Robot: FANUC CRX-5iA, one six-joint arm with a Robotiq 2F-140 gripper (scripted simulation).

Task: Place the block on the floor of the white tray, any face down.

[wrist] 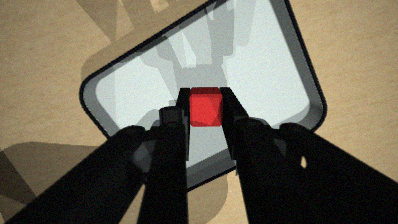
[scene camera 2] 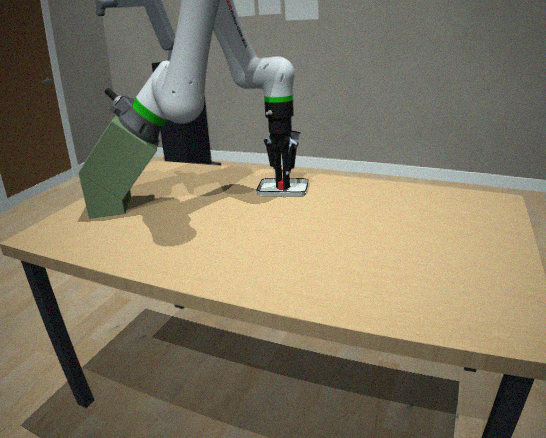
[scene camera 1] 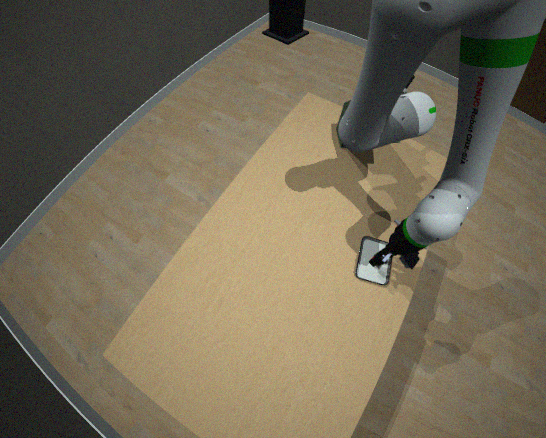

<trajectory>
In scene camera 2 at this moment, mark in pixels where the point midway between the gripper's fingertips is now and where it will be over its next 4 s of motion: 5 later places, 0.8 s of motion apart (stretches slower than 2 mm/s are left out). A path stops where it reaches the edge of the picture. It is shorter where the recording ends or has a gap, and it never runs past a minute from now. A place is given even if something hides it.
My gripper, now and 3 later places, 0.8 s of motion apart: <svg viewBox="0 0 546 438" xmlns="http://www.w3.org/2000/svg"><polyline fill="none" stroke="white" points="283,187 282,180 282,172 285,183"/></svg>
</trajectory>
